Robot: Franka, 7 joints.
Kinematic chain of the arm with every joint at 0, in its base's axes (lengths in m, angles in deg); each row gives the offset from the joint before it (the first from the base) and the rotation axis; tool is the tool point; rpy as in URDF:
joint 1: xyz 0 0 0.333 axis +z
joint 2: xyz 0 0 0 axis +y
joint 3: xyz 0 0 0.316 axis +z
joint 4: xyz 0.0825 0 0 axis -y
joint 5: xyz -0.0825 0 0.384 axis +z
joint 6: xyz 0 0 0 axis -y
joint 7: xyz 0.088 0 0 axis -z
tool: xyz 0 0 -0.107 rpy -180 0 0
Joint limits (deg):
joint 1: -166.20..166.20
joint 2: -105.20..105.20
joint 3: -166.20..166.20
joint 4: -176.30..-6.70
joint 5: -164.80..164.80
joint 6: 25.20..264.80
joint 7: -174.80..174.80
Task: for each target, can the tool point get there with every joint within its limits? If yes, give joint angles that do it. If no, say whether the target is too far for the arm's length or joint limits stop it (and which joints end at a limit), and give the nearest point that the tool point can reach.
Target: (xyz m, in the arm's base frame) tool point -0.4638 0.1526 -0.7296
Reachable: no: too far | nearest point -0.3812 0.1254 -0.3475 | short by 0.392 m
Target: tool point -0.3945 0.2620 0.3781
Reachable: yes | joints 42.03 -46.37 109.93 -142.13 53.08 231.43 8.55
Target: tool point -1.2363 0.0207 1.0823
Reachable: no: too far | nearest point -0.7336 0.0123 0.7776 | short by 0.588 m
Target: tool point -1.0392 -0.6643 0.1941
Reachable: no: too far | nearest point -0.7183 -0.4592 0.2370 | short by 0.383 m
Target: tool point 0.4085 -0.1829 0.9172
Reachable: yes | joints -123.86 22.25 114.90 -68.73 52.79 95.23 141.06
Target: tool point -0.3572 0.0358 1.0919
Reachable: yes | joints -54.21 -14.68 -83.42 -29.99 89.55 170.17 53.26
